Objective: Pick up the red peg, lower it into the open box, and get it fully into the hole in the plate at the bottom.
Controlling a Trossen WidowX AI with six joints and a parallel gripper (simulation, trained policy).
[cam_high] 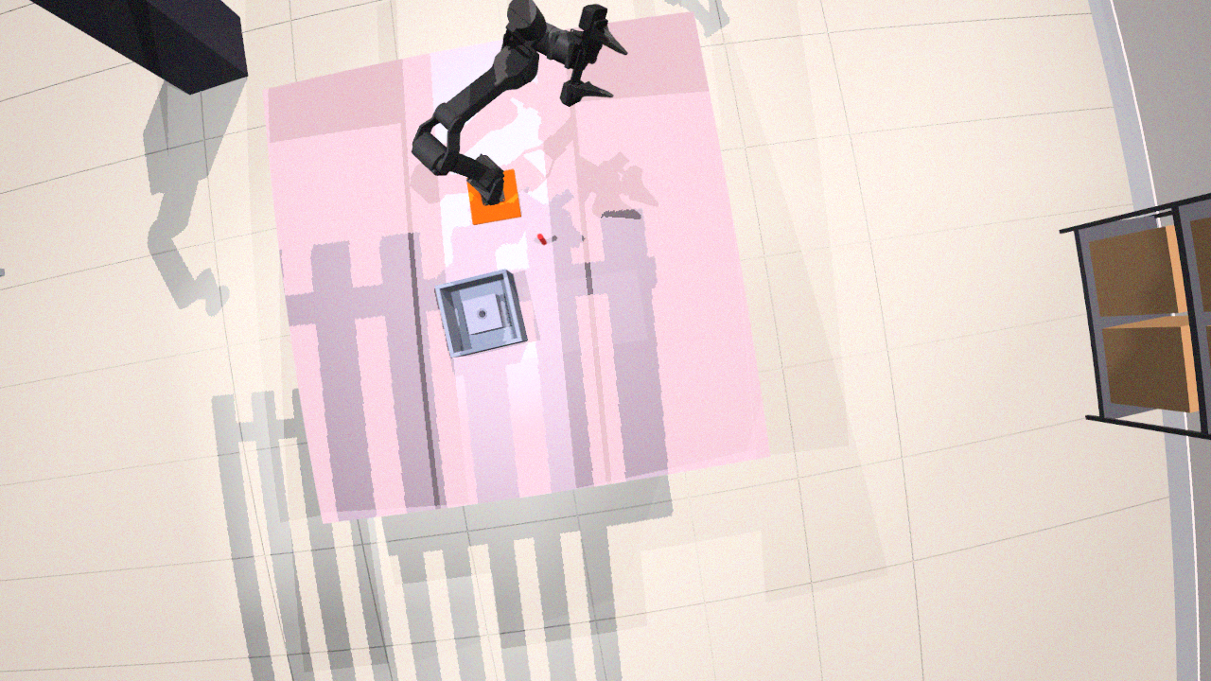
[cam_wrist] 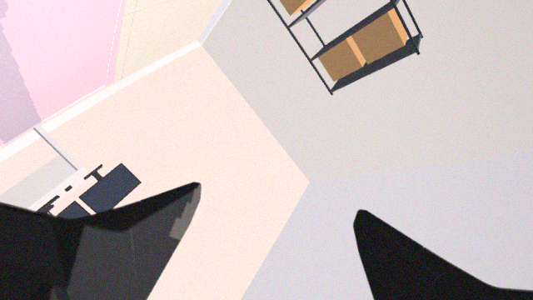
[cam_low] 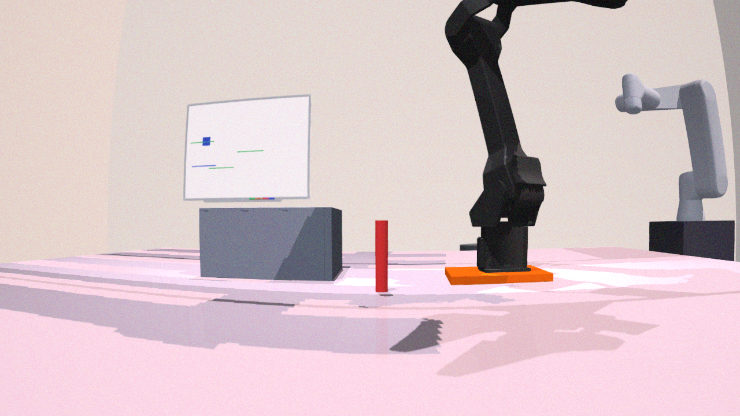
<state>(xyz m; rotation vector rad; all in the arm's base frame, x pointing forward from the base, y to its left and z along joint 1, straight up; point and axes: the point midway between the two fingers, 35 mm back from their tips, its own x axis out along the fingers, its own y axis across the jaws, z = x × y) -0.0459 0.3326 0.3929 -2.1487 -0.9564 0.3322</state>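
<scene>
Right now my gripper tip is 19 cm short of the red peg, 25 cm to the left of it and 37 cm above it. Also, from my gripper tip: plate: 35 cm ahead, 44 cm to the right, 36 cm below; grey box: 35 cm ahead, 44 cm to the right, 38 cm below.
</scene>
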